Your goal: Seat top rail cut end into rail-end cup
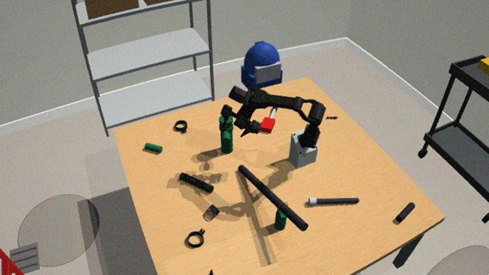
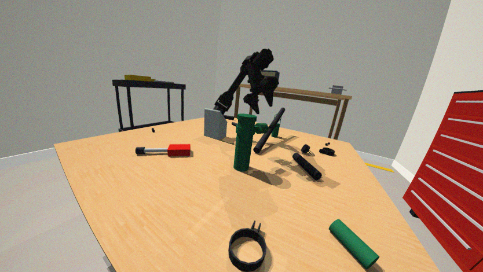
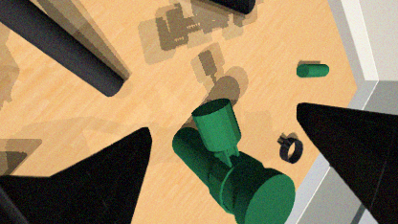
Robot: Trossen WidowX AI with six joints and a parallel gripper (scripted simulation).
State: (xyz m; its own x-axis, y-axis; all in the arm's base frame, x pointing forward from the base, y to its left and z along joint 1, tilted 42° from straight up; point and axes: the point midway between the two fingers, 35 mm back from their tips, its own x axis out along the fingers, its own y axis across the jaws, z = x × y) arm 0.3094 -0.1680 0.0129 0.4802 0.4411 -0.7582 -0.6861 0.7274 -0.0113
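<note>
Right now my gripper tip is 1 cm short of the green rail-end cup, 5 cm to the left of it and 7 cm above it. The rest, counted from my gripper tip: green tube: 32 cm ahead, 28 cm to the right, 20 cm below; red-handled tool: 35 cm behind, 23 cm to the right, 20 cm below.
</note>
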